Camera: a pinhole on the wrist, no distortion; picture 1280 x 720 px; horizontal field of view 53.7 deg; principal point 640.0 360.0 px. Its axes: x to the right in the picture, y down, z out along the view. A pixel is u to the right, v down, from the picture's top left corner.
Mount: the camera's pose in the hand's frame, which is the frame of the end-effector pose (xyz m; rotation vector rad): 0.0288 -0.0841 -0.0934 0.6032 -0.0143 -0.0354
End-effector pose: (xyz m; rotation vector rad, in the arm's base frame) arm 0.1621 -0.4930 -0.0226 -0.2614 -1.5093 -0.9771
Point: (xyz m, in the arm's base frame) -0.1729 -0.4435 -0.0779
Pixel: 579 678
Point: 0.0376 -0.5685 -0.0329
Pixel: 824 663
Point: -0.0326 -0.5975 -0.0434
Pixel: 890 306
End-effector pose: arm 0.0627 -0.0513 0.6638 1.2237 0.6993 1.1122
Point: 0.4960 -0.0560 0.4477
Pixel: 891 478
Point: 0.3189 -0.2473 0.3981
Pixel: 180 326
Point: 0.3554 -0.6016 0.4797
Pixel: outside the picture
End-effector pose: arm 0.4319 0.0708 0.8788 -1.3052 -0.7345 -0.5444
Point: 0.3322 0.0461 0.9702
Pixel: 346 469
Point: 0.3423 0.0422 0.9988
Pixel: 672 344
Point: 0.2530 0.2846 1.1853
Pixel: 945 480
